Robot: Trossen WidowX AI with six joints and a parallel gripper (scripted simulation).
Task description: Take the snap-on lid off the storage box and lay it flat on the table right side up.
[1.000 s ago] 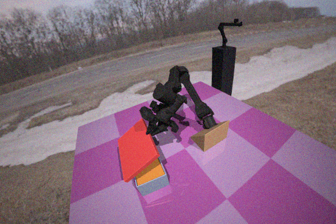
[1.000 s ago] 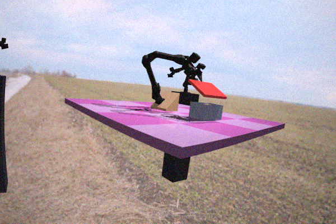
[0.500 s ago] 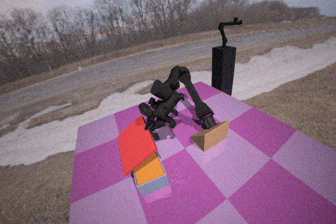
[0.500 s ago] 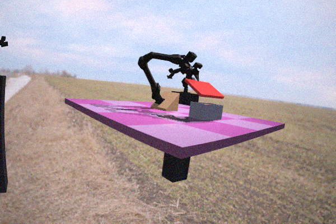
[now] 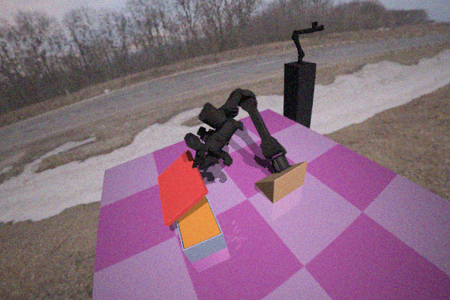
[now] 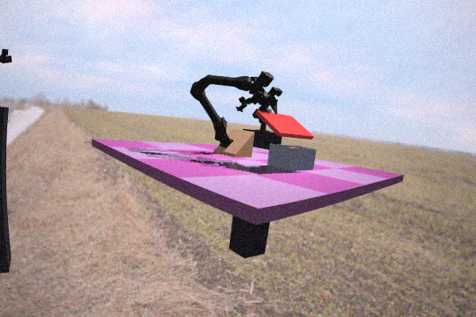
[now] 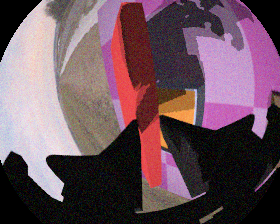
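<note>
Right now my gripper tip is 7 cm short of the red lid and 4 cm above it. Round my gripper tip: grey storage box (18 cm below, 9 cm to the left, 5 cm ahead).
</note>
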